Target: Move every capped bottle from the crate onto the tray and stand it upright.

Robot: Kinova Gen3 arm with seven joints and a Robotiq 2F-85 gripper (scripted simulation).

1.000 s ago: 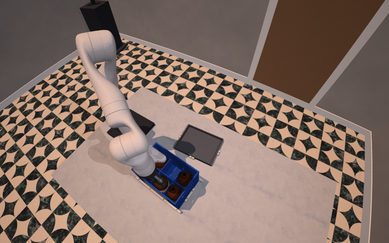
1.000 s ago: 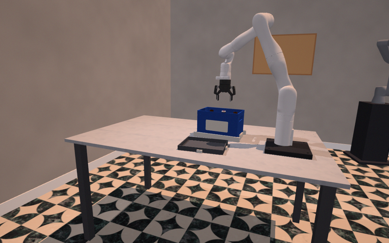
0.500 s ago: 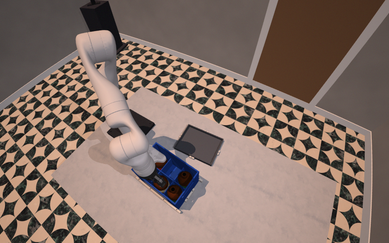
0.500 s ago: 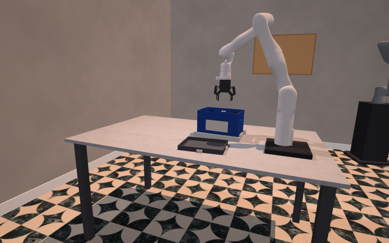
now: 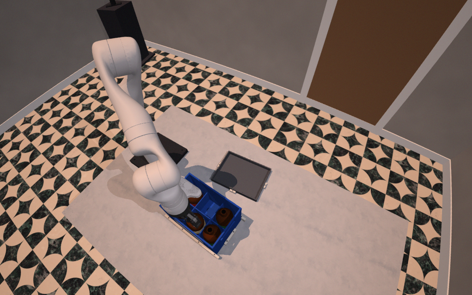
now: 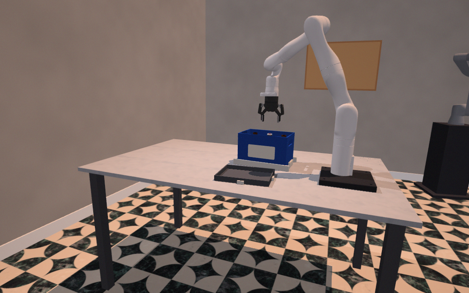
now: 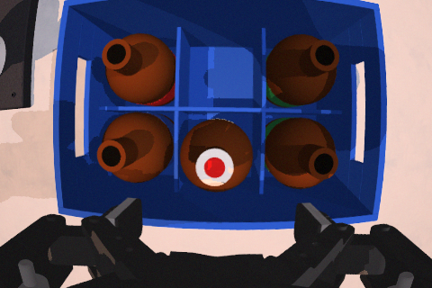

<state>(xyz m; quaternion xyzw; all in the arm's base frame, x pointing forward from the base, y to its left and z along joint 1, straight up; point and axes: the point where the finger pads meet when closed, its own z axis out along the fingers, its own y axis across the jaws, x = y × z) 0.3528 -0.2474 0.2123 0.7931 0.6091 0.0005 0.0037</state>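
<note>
My hand is 150 mm above the brown capped bottle and 20 mm to the right of it. The rest, counted from my hand: dark tray: 330 mm to the left, 220 mm below, 100 mm ahead; then blue crate: 150 mm below, 60 mm to the left, 10 mm ahead.
</note>
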